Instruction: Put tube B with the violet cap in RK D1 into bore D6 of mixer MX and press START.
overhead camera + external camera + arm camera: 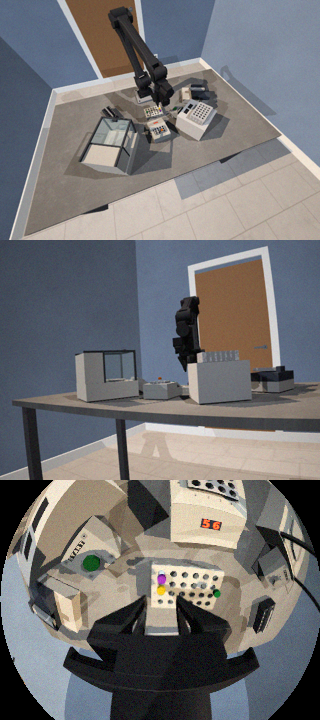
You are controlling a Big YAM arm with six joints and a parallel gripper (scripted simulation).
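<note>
Right now the tube B is 80 mm below my hand. Also, from my hand: green start key: 40 mm ahead, 90 mm to the left, 40 mm below; then yellow-capped tube: 20 mm behind, 80 mm below; then tube rack RK: 30 mm behind, 40 mm to the right, 90 mm below.
</note>
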